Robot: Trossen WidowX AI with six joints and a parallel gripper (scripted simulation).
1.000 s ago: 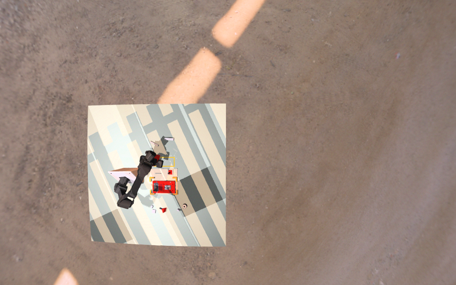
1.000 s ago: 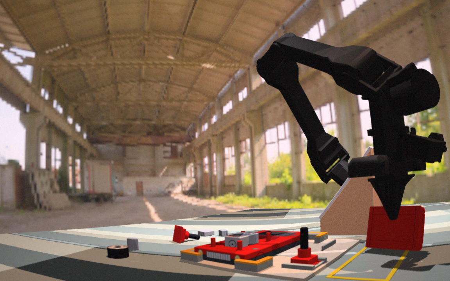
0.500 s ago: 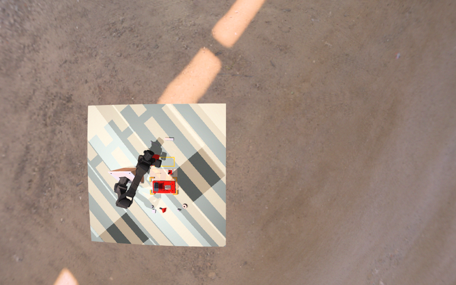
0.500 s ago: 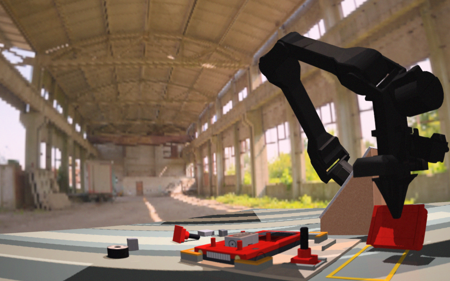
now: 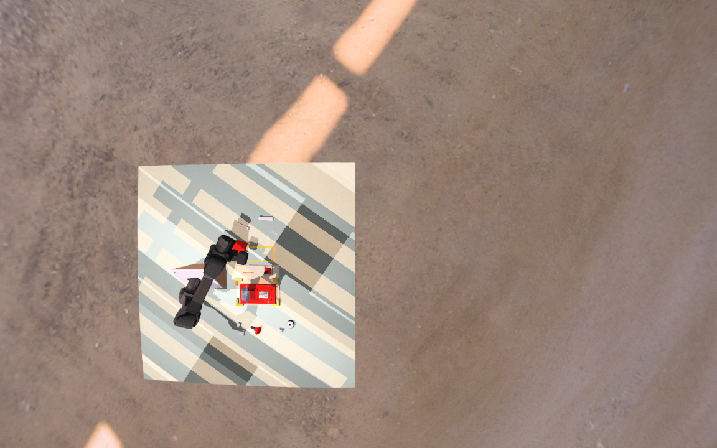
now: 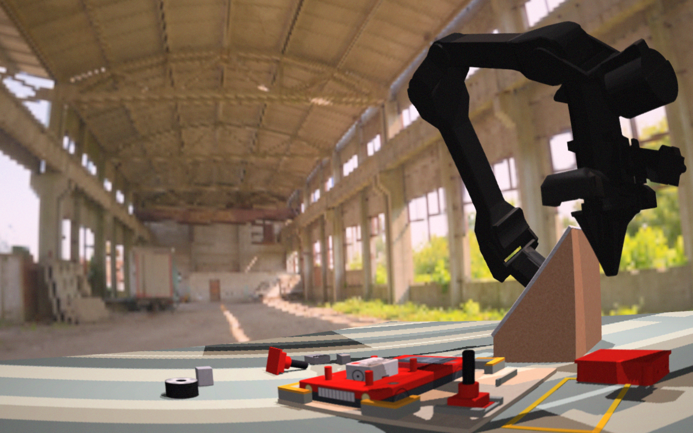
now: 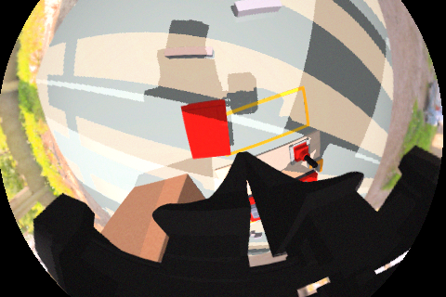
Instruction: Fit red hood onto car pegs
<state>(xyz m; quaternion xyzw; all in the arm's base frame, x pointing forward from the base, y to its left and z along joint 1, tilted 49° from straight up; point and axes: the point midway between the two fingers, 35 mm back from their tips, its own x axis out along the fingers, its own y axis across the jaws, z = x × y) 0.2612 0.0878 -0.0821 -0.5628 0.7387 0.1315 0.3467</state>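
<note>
My gripper tip is now 10 cm above the red hood, 4 cm past it and 1 cm to the right of it. Also, from my gripper tip: grey engine block (25 cm to the right, 9 cm below, 7 cm ahead); black wheel (45 cm to the right, 18 cm ahead, 11 cm below).
</note>
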